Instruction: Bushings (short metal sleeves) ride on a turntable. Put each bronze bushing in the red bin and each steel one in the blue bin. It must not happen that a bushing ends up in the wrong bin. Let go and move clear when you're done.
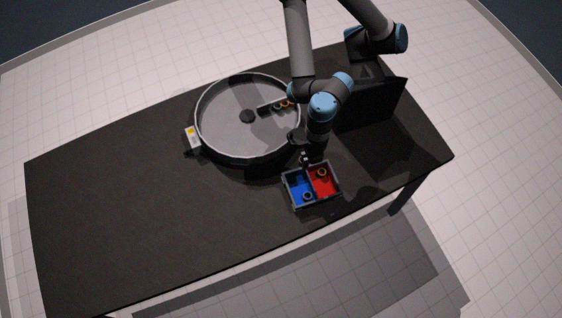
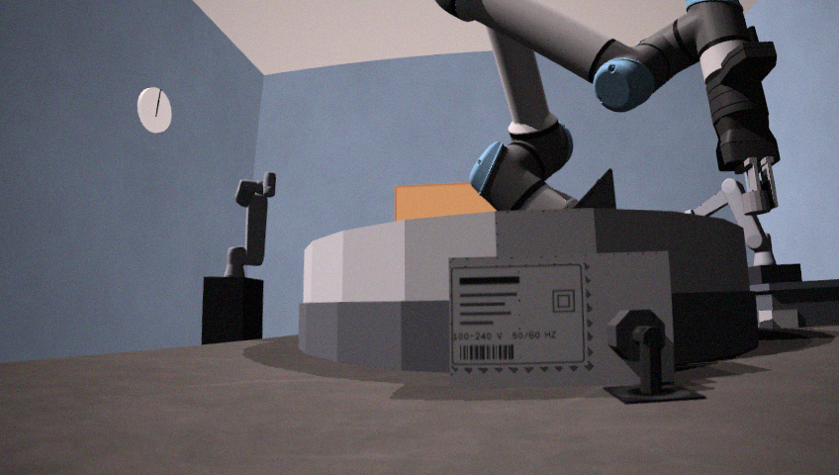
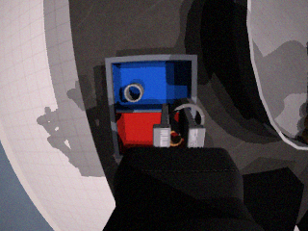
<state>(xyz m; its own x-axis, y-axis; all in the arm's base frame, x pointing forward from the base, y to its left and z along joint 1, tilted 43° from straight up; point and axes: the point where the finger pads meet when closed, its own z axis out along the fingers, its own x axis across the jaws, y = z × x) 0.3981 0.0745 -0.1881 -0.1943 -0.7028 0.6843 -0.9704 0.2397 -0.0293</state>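
Right now my hand is 140 mm above the red bin, 40 mm to the right of it and 20 mm past it. Also, from my hand: grey turntable: 340 mm to the right, 110 mm below, 50 mm ahead.
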